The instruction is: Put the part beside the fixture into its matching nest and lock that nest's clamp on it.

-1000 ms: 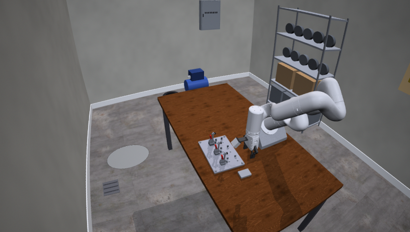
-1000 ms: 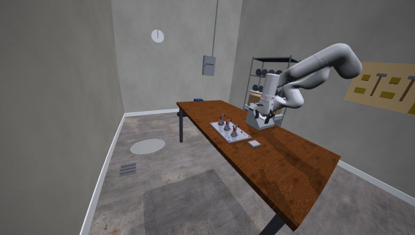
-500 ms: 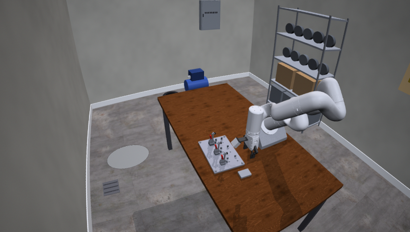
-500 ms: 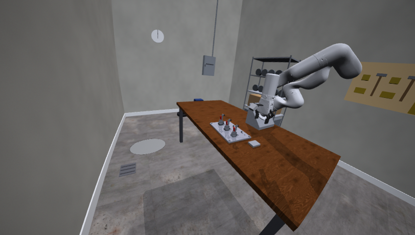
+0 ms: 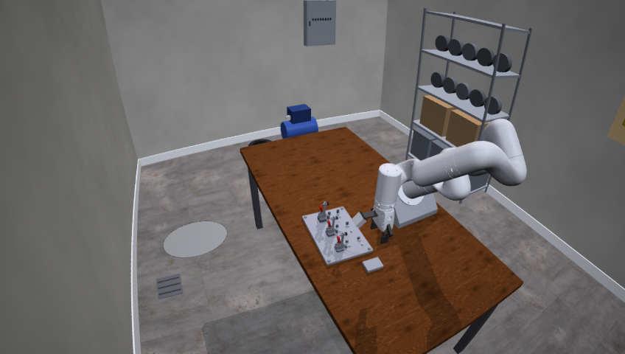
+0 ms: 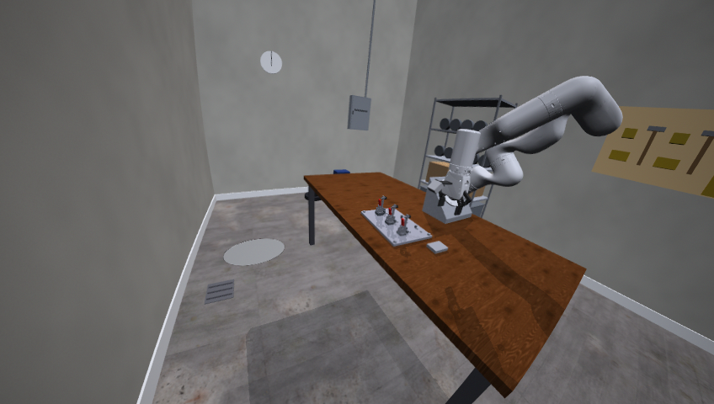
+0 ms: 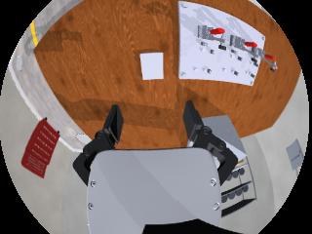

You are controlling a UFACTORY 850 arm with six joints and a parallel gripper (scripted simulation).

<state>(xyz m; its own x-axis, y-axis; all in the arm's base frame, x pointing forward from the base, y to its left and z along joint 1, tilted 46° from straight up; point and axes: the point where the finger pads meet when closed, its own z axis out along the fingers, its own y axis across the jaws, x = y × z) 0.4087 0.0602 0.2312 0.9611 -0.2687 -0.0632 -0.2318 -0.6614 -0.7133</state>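
Now: hand 20 cm above the flat grey part. Round my hand: grey fixture plate: 2 cm ahead, 26 cm to the right, 20 cm below.
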